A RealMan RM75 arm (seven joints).
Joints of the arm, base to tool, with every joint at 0 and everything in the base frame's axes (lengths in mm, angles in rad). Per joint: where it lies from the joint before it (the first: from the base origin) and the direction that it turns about. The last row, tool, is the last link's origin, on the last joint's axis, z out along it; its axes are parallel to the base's.
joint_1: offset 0 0 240.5 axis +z
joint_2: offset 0 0 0 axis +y
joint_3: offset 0 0 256 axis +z
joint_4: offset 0 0 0 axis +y
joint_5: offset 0 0 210 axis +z
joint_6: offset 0 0 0 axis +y
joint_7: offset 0 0 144 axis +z
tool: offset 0 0 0
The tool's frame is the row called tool.
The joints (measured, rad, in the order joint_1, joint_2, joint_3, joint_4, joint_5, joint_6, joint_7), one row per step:
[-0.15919, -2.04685, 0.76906, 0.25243, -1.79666, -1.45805, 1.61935]
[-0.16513, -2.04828, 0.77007, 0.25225, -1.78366, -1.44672, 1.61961]
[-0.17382, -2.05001, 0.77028, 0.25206, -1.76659, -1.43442, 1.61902]
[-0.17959, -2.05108, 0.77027, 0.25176, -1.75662, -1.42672, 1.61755]
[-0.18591, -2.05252, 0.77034, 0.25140, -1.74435, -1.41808, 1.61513]
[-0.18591, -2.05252, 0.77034, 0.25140, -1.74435, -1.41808, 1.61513]
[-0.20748, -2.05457, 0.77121, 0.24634, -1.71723, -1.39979, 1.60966]
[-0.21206, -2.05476, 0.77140, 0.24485, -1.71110, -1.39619, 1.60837]
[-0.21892, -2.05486, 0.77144, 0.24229, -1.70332, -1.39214, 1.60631]
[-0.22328, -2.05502, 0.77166, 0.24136, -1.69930, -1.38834, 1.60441]
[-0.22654, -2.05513, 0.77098, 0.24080, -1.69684, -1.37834, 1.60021]
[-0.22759, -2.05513, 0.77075, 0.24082, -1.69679, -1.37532, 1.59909]
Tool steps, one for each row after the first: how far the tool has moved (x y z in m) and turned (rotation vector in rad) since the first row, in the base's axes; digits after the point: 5 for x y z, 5 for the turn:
[0.00034, 0.00146, -0.00270, -0.01376, 0.00894, -0.00050]
[0.00123, 0.00365, -0.00591, -0.03074, 0.01889, -0.00342]
[0.00183, 0.00515, -0.00782, -0.04093, 0.02401, -0.00472]
[0.00254, 0.00666, -0.01019, -0.05362, 0.02942, -0.00603]
[0.00254, 0.00666, -0.01019, -0.05362, 0.02942, -0.00603]
[0.00564, 0.01201, -0.01575, -0.08357, 0.04016, -0.01509]
[0.00627, 0.01303, -0.01692, -0.09038, 0.04243, -0.01708]
[0.00733, 0.01460, -0.01843, -0.09919, 0.04444, -0.02039]
[0.00789, 0.01579, -0.01926, -0.10406, 0.04604, -0.02140]
[0.00728, 0.01705, -0.01987, -0.10761, 0.04874, -0.01429]
[0.00710, 0.01754, -0.01993, -0.10789, 0.04957, -0.01216]

